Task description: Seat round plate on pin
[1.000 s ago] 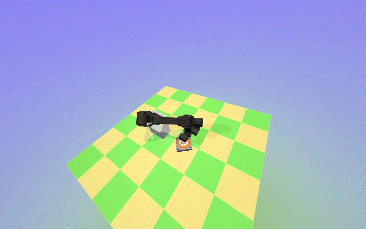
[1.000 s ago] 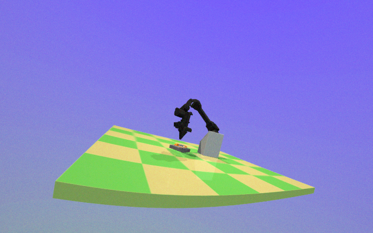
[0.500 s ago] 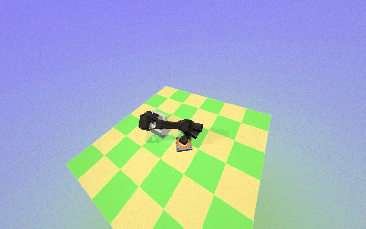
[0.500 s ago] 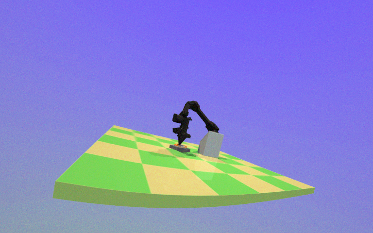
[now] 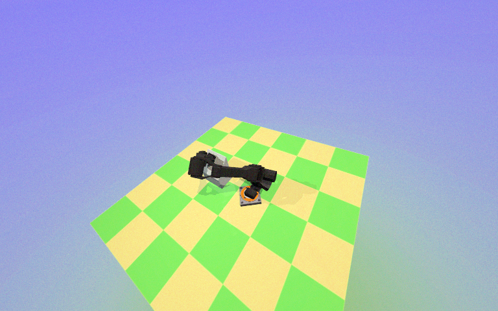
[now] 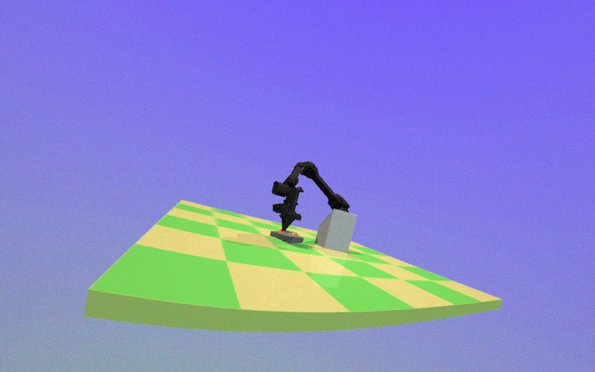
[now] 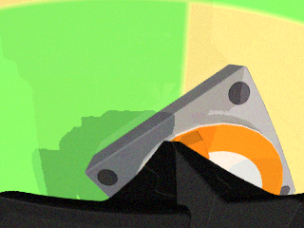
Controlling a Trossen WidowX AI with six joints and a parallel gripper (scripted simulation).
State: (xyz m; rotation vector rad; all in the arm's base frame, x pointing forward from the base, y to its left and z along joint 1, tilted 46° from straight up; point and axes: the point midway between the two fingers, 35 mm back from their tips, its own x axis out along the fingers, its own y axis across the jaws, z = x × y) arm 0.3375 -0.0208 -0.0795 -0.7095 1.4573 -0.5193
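The round plate lies 2 cm behind my gripper tip and 3 cm to the right of it. Also, from my gripper tip: square grey base: 4 cm behind, 4 cm to the right, 2 cm below.
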